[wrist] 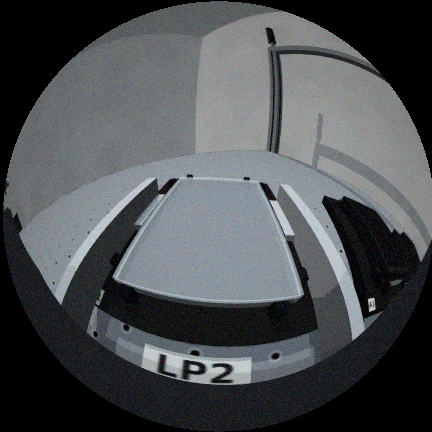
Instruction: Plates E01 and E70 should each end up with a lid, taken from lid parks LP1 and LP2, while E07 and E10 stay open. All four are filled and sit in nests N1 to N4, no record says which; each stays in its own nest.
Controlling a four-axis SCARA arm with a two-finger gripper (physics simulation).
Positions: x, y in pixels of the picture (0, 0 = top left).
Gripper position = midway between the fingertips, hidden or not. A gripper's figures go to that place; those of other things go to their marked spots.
Scene:
My gripper (216, 189): 12 cm from the lens. A lid park LP2 (222, 326) is 6 cm from the lens.

